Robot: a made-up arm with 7 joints.
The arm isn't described. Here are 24 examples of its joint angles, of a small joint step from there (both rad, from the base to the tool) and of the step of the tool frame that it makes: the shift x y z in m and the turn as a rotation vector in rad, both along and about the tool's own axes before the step.
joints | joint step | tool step
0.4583 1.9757 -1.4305 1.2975 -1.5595 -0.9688 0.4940 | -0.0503 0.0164 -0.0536 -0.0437 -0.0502 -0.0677 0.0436 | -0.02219 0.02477 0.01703 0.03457 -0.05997 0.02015
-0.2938 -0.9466 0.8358 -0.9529 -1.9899 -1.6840 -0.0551 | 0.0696 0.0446 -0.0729 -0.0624 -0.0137 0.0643 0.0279 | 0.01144 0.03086 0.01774 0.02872 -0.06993 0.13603
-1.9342 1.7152 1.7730 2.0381 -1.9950 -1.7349 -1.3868 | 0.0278 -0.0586 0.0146 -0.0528 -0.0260 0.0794 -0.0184 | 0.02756 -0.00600 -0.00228 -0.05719 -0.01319 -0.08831
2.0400 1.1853 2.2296 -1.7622 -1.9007 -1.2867 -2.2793 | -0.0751 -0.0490 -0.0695 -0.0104 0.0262 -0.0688 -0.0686 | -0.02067 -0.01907 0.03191 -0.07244 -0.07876 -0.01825
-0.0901 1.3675 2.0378 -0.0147 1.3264 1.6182 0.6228 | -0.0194 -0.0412 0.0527 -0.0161 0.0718 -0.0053 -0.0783 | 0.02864 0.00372 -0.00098 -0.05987 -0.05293 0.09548
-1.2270 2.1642 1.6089 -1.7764 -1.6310 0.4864 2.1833 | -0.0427 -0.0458 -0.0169 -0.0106 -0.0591 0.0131 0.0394 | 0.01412 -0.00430 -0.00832 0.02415 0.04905 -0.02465
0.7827 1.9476 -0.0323 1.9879 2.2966 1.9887 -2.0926 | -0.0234 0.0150 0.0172 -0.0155 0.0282 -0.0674 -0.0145 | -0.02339 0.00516 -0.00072 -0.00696 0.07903 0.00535
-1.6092 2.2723 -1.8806 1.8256 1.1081 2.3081 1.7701 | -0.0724 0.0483 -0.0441 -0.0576 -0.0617 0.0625 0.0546 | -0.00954 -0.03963 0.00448 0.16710 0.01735 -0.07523
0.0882 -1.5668 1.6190 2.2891 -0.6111 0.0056 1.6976 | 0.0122 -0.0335 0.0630 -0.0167 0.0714 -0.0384 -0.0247 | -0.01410 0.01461 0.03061 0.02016 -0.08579 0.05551
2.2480 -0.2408 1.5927 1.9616 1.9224 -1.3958 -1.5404 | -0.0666 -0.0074 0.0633 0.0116 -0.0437 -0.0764 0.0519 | -0.01950 -0.00280 -0.00921 -0.03447 0.02757 -0.06281
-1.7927 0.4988 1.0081 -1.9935 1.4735 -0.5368 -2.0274 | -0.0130 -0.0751 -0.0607 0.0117 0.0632 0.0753 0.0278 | 0.00482 0.03173 0.01306 0.14667 -0.02863 0.06679
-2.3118 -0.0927 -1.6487 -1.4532 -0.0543 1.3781 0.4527 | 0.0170 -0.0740 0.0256 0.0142 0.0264 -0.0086 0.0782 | -0.01809 -0.00574 0.00101 0.06197 0.01725 -0.05402
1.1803 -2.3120 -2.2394 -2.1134 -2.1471 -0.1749 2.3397 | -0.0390 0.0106 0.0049 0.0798 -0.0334 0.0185 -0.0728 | 0.01287 -0.02021 -0.03100 -0.09025 0.05797 -0.04042
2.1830 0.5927 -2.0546 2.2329 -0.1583 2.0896 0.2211 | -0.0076 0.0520 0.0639 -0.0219 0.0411 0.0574 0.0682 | -0.01621 0.01218 0.03318 -0.00689 0.01742 -0.00719
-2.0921 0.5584 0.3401 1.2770 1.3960 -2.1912 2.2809 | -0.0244 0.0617 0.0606 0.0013 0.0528 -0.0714 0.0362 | -0.01521 -0.00060 0.02506 -0.05196 -0.03039 -0.00841
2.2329 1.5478 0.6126 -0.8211 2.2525 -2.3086 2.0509 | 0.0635 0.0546 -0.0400 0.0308 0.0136 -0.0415 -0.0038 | 0.00305 0.00096 -0.00293 0.01368 -0.03388 -0.03715
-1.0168 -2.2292 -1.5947 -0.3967 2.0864 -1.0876 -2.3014 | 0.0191 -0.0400 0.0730 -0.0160 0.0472 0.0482 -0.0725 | 0.01799 -0.02972 0.01734 -0.07216 -0.10804 -0.07250
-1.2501 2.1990 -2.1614 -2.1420 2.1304 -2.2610 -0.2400 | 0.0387 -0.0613 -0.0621 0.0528 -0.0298 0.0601 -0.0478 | 0.02612 0.01870 0.02119 0.03139 -0.04864 -0.03349
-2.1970 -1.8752 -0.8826 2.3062 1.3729 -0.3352 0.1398 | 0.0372 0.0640 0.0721 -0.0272 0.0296 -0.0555 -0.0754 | 0.00490 0.00451 -0.00439 -0.10004 -0.03140 0.00832
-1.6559 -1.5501 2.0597 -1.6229 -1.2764 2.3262 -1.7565 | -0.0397 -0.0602 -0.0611 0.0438 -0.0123 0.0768 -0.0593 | 0.04084 0.00151 0.01487 -0.05670 -0.11524 -0.08777
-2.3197 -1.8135 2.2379 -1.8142 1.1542 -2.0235 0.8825 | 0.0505 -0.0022 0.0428 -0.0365 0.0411 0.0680 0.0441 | 0.00203 0.01162 -0.00998 0.04903 0.09607 0.02750
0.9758 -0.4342 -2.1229 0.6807 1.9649 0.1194 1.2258 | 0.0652 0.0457 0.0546 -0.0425 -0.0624 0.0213 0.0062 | -0.00170 -0.04011 -0.02497 -0.06318 0.09281 -0.07625
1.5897 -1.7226 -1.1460 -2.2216 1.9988 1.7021 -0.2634 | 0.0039 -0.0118 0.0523 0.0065 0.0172 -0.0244 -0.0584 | 0.01365 0.00431 -0.00926 -0.03255 -0.01751 0.00418
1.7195 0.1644 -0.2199 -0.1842 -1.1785 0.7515 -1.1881 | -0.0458 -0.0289 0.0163 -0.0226 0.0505 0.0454 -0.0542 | 0.00779 -0.02202 0.00459 -0.07699 -0.05064 -0.03792
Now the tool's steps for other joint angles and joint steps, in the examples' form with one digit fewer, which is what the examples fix.
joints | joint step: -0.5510 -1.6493 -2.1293 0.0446 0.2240 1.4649 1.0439 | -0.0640 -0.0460 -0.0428 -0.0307 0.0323 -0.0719 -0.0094
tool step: -0.0105 0.0295 0.0335 -0.0580 -0.1161 0.0147
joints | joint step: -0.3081 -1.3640 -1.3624 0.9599 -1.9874 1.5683 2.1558 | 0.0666 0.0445 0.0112 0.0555 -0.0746 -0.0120 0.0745
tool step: 0.0538 0.0280 -0.0330 -0.0124 0.0001 -0.1158
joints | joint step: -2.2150 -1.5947 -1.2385 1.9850 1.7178 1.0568 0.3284 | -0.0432 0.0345 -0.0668 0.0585 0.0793 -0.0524 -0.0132
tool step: -0.0337 -0.0218 0.0124 -0.0070 -0.0882 -0.1099
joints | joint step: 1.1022 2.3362 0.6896 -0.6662 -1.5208 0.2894 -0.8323 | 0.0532 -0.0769 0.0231 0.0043 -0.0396 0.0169 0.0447
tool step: -0.0119 -0.0283 0.0069 0.0002 -0.0230 -0.0809
